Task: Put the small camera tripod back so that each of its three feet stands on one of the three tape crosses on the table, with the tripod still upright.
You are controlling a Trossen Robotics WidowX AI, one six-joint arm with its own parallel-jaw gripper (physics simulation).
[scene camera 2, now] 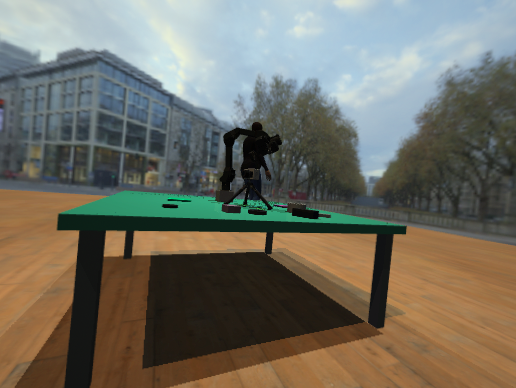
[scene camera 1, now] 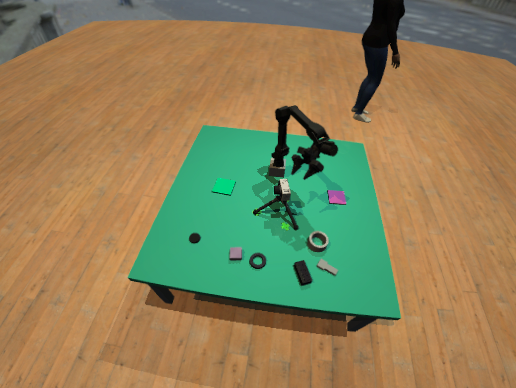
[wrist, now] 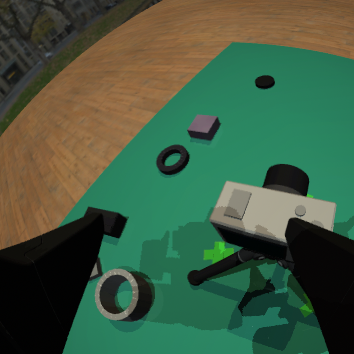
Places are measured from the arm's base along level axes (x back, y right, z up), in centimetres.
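Pixels of known places: gripper, fingertip midpoint: (scene camera 2: 261,156) (scene camera 1: 297,176) (wrist: 199,226); arm's base, origin of the base link: (scene camera 2: 225,190) (scene camera 1: 278,163).
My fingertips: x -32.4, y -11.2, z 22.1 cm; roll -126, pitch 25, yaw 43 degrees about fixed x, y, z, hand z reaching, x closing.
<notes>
Ahead of a thing's pixels: the offset from my fingertips to its top centre. "pt": to the spot under its first point. Level surfaces: height alone.
The small tripod {pt dy -0.7, dx -6.4, dz -23.0 cm} (scene camera 1: 291,215) (wrist: 222,267) stands upright with a pale camera (scene camera 1: 285,190) (scene camera 2: 251,174) (wrist: 275,212) on top. In scene camera 1 its left foot is at a green tape cross {pt dy +18.9, dx -3.9, dz -27.0 cm} (scene camera 1: 256,210). Its front right foot is off to the right of another cross {dy +1.6, dx -9.6, dz -29.5 cm} (scene camera 1: 285,226) (wrist: 218,253), with bare table between them. Parts of a cross {dy +3.8, dx +9.8, dz -29.5 cm} (wrist: 306,306) beside the right finger and of one (wrist: 310,196) behind the camera show in the wrist view. The third foot is hidden. My gripper (scene camera 1: 300,175) (wrist: 199,226) is open and empty, raised behind and right of the tripod, apart from it.
On the green table {dz -29.6 cm} (scene camera 1: 175,260) are a grey ring {dy -16.3, dx -17.4, dz -24.7 cm} (scene camera 1: 318,249) (wrist: 145,296), black ring {dy +12.7, dx -33.1, dz -28.0 cm} (scene camera 1: 252,261) (wrist: 160,162), black block {dy -9.6, dx -35.7, dz -26.0 cm} (scene camera 1: 302,273), grey piece {dy -21.9, dx -30.5, dz -28.0 cm} (scene camera 1: 327,267), mauve block {dy +24.1, dx -31.8, dz -26.7 cm} (scene camera 1: 235,253), black disc {dy +47.7, dx -26.9, dz -28.5 cm} (scene camera 1: 194,238), green square {pt dy +41.9, dx +11.6, dz -28.6 cm} (scene camera 1: 224,186) and magenta square {pt dy -27.4, dx +16.8, dz -28.6 cm} (scene camera 1: 336,197).
</notes>
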